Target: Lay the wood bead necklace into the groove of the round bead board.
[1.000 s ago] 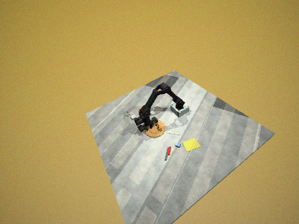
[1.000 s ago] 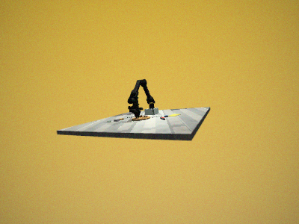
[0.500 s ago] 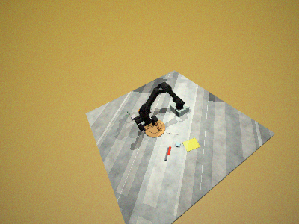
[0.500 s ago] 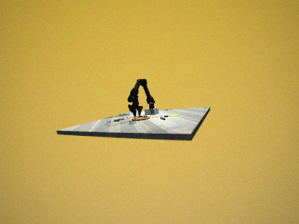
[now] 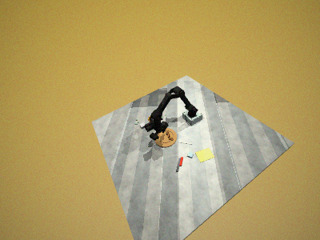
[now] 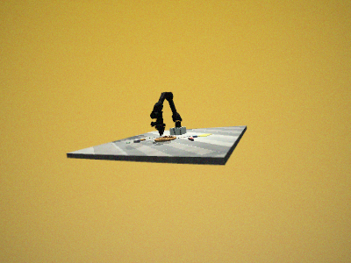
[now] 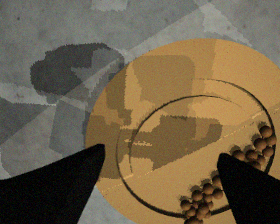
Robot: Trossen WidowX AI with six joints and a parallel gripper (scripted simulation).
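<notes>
Right now my gripper tip is 40 mm past the round bead board, 10 mm to the right of it and 40 mm above it. The rest, counted from my gripper tip: thin grey stick (170 mm behind, 130 mm to the left, 40 mm below); red-handled tool (40 mm behind, 270 mm to the left, 40 mm below); grey piece (100 mm ahead, 220 mm to the right, 30 mm below).
</notes>
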